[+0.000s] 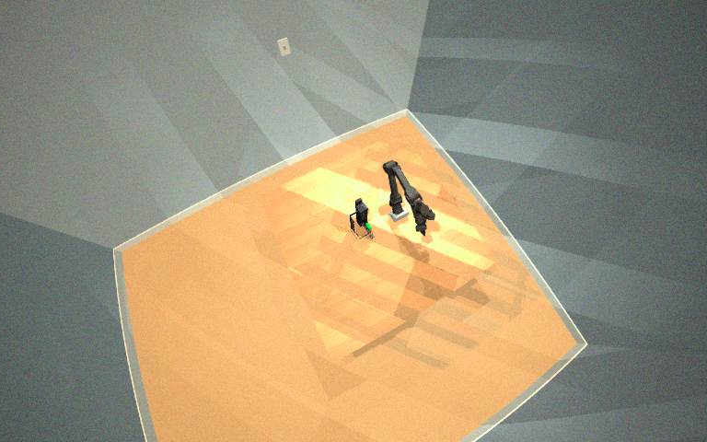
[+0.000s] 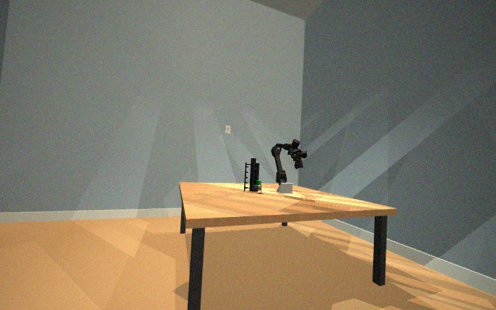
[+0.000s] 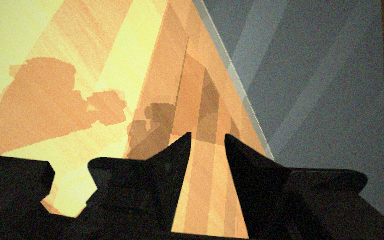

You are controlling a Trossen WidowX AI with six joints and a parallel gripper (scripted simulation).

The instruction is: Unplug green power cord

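Right now my gripper tip is 290 mm to the left of the green plug, 220 mm short of it and 150 mm above it.
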